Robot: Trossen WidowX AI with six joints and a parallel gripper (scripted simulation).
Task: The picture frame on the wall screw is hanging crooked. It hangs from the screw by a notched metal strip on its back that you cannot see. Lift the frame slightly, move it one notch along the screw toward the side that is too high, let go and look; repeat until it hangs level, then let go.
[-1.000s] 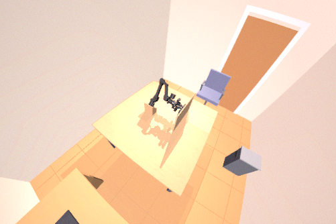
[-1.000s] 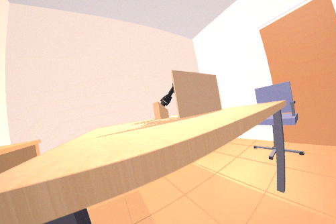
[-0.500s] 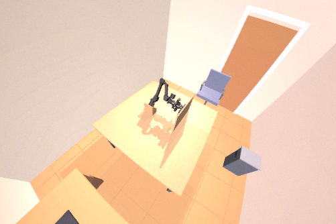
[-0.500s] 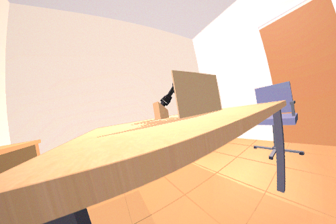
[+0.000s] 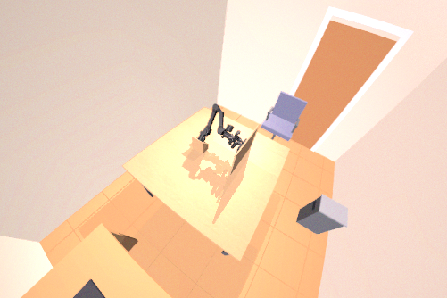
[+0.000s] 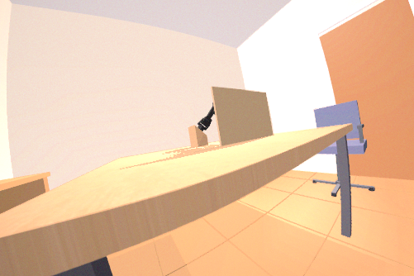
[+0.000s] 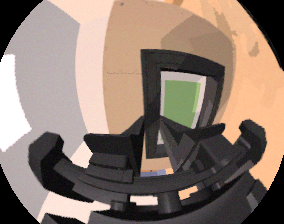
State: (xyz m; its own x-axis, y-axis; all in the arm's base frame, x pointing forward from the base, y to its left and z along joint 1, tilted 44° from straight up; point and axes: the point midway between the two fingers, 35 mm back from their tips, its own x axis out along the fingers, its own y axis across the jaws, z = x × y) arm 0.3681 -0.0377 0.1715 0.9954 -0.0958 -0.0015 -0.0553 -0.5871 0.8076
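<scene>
My gripper tip is 5 cm above the picture frame and 1 cm to the left of it. Also, from my gripper tip: tan wall panel: 8 cm below, 2 cm to the left, 2 cm ahead.
</scene>
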